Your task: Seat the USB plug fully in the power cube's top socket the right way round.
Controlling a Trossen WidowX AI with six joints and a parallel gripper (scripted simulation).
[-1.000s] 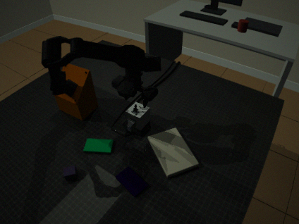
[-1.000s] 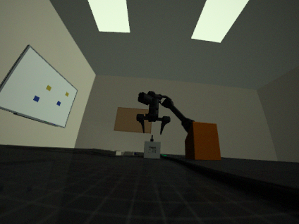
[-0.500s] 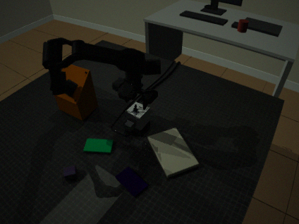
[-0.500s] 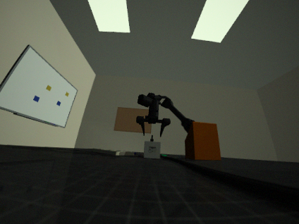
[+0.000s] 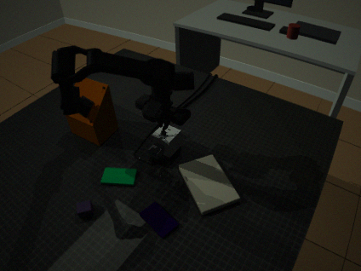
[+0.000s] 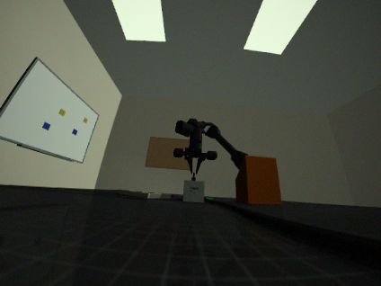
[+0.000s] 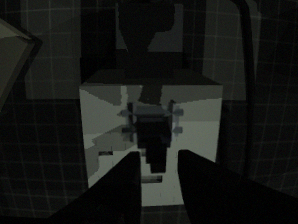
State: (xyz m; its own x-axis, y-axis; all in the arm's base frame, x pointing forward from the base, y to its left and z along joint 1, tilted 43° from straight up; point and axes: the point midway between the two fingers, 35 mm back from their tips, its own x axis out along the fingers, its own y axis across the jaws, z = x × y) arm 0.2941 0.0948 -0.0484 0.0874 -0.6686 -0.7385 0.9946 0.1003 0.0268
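The USB plug lies 10 mm below my gripper tip. The rest, counted from my gripper tip: beige book (210 mm ahead, 50 mm to the right, 100 mm below); dark blue card (160 mm ahead, 240 mm to the right, 100 mm below); green card (50 mm behind, 200 mm to the right, 100 mm below).
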